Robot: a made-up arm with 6 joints. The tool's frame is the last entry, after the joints.
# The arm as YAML. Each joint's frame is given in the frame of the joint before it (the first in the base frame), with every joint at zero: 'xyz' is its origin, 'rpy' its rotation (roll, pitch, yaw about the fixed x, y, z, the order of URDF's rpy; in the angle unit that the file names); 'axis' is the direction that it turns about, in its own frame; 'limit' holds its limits. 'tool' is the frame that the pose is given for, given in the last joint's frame.
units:
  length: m
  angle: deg
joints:
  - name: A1
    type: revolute
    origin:
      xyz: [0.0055, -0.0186, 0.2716]
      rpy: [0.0, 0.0, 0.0]
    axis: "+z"
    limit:
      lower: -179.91
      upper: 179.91
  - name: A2
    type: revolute
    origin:
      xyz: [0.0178, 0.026, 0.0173]
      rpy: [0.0, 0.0, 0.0]
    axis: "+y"
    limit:
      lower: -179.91
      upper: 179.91
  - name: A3
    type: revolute
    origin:
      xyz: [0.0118, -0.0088, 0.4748]
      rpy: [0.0, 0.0, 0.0]
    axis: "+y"
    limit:
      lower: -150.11
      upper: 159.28
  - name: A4
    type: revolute
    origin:
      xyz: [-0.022, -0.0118, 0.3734]
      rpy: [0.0, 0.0, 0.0]
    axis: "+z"
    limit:
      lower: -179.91
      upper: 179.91
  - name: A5
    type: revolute
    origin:
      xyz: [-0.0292, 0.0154, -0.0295]
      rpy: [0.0, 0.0, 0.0]
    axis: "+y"
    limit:
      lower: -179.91
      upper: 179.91
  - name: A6
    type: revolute
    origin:
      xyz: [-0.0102, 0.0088, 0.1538]
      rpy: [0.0, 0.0, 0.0]
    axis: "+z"
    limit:
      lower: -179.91
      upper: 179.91
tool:
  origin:
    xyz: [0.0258, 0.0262, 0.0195]
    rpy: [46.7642, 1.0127, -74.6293]
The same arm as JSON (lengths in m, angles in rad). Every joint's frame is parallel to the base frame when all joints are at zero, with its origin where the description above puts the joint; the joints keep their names.
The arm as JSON. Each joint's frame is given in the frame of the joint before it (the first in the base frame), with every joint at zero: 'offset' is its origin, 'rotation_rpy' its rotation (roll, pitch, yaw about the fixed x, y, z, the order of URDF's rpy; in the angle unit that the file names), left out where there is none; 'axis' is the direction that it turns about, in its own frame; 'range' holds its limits. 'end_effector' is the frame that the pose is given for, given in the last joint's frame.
{
  "length_unit": "m",
  "angle_unit": "rad",
  "chain": [
    {
      "id": "A1",
      "offset": [
        0.0055,
        -0.0186,
        0.2716
      ],
      "axis": [
        0.0,
        0.0,
        1.0
      ],
      "range": [
        -3.14,
        3.14
      ]
    },
    {
      "id": "A2",
      "offset": [
        0.0178,
        0.026,
        0.0173
      ],
      "axis": [
        0.0,
        1.0,
        0.0
      ],
      "range": [
        -3.14,
        3.14
      ]
    },
    {
      "id": "A3",
      "offset": [
        0.0118,
        -0.0088,
        0.4748
      ],
      "axis": [
        0.0,
        1.0,
        0.0
      ],
      "range": [
        -2.6199,
        2.78
      ]
    },
    {
      "id": "A4",
      "offset": [
        -0.022,
        -0.0118,
        0.3734
      ],
      "axis": [
        0.0,
        0.0,
        1.0
      ],
      "range": [
        -3.14,
        3.14
      ]
    },
    {
      "id": "A5",
      "offset": [
        -0.0292,
        0.0154,
        -0.0295
      ],
      "axis": [
        0.0,
        1.0,
        0.0
      ],
      "range": [
        -3.14,
        3.14
      ]
    },
    {
      "id": "A6",
      "offset": [
        -0.0102,
        0.0088,
        0.1538
      ],
      "axis": [
        0.0,
        0.0,
        1.0
      ],
      "range": [
        -3.14,
        3.14
      ]
    }
  ],
  "end_effector": {
    "offset": [
      0.0258,
      0.0262,
      0.0195
    ],
    "rotation_rpy": [
      0.8162,
      0.0177,
      -1.3025
    ]
  }
}

